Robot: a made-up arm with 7 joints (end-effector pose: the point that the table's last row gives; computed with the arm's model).
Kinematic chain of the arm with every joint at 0, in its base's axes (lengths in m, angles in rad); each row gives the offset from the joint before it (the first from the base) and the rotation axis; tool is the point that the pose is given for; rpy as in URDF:
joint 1: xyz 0 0 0.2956 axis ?
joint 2: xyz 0 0 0 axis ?
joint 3: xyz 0 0 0.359 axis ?
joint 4: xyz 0.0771 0 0 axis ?
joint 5: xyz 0.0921 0 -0.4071 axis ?
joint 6: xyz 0 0 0 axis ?
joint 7: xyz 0.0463 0 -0.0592 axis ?
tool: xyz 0 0 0 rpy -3.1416 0 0
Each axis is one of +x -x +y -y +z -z.
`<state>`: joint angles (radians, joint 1 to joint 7).
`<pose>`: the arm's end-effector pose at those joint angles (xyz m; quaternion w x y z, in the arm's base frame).
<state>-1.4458 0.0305 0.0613 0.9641 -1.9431 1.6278 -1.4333</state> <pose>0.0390 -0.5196 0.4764 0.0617 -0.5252 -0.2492 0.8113</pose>
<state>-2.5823 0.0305 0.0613 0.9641 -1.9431 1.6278 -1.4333</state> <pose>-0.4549 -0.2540 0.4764 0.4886 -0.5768 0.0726 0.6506</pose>
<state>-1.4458 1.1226 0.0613 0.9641 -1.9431 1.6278 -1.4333</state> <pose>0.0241 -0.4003 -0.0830 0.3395 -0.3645 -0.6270 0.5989</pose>
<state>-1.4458 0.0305 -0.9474 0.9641 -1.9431 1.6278 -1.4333</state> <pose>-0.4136 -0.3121 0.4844 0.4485 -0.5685 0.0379 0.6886</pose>
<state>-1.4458 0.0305 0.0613 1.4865 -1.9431 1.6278 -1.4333</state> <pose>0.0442 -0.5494 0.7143 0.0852 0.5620 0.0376 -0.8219</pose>
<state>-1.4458 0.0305 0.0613 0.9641 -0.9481 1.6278 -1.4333</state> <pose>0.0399 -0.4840 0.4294 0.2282 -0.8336 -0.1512 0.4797</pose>
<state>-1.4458 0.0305 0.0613 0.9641 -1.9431 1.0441 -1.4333</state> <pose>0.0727 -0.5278 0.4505 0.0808 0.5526 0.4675 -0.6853</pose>
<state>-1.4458 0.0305 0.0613 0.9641 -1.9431 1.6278 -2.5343</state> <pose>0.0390 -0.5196 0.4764 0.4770 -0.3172 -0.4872 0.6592</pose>
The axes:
joint 1: +z
joint 2: +y
joint 3: +z
joint 4: -y
joint 5: -z
joint 6: +y
joint 7: -z

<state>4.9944 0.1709 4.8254 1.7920 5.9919 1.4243 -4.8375</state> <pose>-0.4603 -0.2670 0.7826 0.2844 -0.4709 -0.8351 -0.0011</pose>
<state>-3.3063 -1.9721 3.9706 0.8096 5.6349 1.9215 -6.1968</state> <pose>0.0050 0.2781 -0.0247 0.0815 -0.1917 -0.5985 0.7736</pose>
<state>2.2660 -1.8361 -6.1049 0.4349 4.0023 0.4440 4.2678</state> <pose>-0.0257 -0.0861 0.6402 0.8707 -0.2784 0.0378 0.4037</pose>
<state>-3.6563 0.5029 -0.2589 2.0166 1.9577 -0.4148 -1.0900</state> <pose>-0.4884 0.4760 0.6295 0.6381 -0.6057 -0.4528 -0.1449</pose>
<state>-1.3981 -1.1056 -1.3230 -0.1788 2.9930 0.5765 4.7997</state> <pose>-0.0511 -0.1353 0.2528 0.2748 0.4908 0.6236 -0.5428</pose>
